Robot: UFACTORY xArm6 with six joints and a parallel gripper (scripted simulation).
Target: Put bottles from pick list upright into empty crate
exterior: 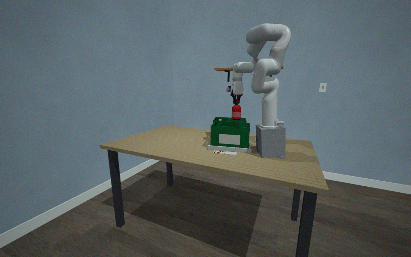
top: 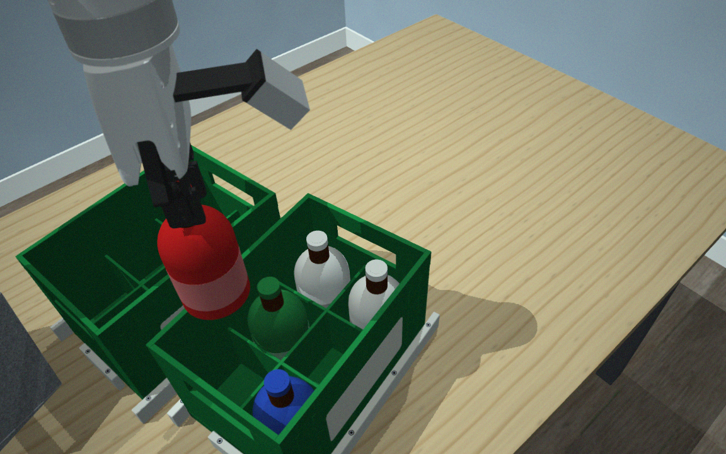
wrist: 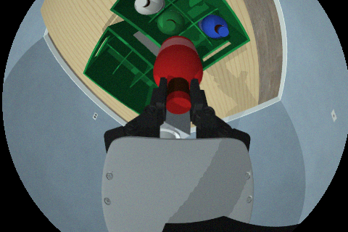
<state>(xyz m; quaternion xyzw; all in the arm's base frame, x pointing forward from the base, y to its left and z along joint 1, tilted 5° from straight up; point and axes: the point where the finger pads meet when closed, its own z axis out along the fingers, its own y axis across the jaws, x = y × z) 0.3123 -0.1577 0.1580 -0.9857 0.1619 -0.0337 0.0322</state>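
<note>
Right now my hand is 70 mm above the red-label bottle. Round my hand: blue bottle: 250 mm below, 110 mm to the right, 10 mm ahead; then pick list: 340 mm below, 300 mm to the left, 80 mm behind; then green bottle: 250 mm below, 50 mm ahead.
</note>
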